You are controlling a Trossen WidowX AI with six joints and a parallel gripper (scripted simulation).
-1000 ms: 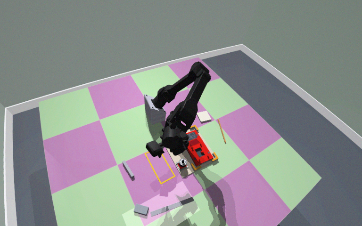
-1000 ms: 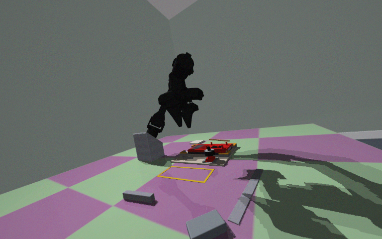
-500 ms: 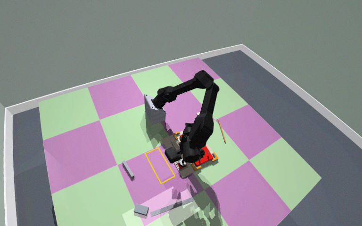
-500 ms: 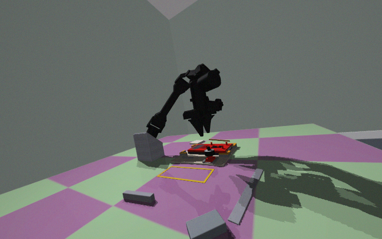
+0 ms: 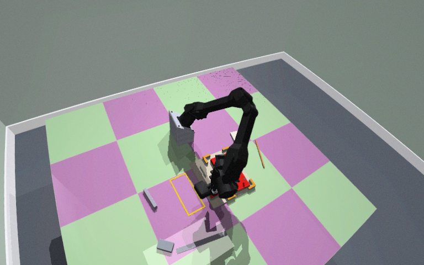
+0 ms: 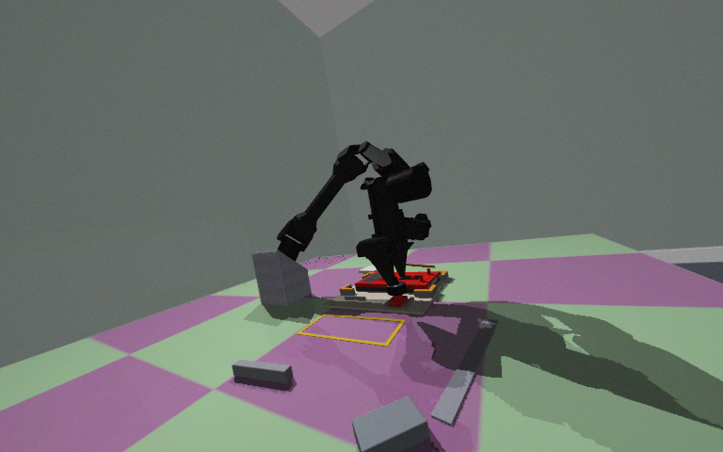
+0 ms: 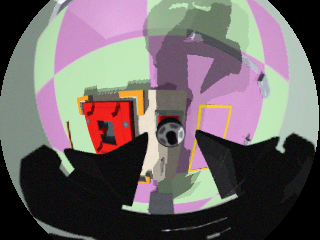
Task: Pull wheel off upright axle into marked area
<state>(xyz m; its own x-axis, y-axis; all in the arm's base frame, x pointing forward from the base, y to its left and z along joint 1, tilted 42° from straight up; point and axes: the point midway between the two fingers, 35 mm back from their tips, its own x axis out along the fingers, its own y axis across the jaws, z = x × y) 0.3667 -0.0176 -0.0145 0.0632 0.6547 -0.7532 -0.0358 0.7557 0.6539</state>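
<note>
My gripper tip is now 10 mm above the wheel. Round my gripper tip: grey box: 100 mm ahead, 270 mm to the right, 50 mm below; wooden stick: 90 mm behind, 340 mm to the left, 50 mm below; long grey bar: 150 mm ahead, 140 mm to the right, 50 mm below.
</note>
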